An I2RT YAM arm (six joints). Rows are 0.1 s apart.
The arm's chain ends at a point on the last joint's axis. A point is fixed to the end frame.
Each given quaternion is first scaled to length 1.
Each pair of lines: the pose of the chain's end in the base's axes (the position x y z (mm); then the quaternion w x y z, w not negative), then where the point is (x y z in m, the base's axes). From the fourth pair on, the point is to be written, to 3 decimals.
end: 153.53 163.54 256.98 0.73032 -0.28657 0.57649 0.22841
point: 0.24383 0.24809 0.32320
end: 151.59 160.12 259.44 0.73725 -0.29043 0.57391 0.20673
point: 0.24260 0.24374 0.32587
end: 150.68 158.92 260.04 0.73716 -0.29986 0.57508 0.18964
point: 0.24216 0.24340 0.32470
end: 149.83 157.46 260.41 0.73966 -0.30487 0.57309 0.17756
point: 0.241 0.242 0.325
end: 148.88 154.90 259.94 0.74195 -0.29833 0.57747 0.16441
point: 0.243 0.237 0.324
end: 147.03 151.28 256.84 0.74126 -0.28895 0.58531 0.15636
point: 0.244 0.231 0.320
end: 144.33 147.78 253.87 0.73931 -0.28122 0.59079 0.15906
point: 0.243 0.226 0.317
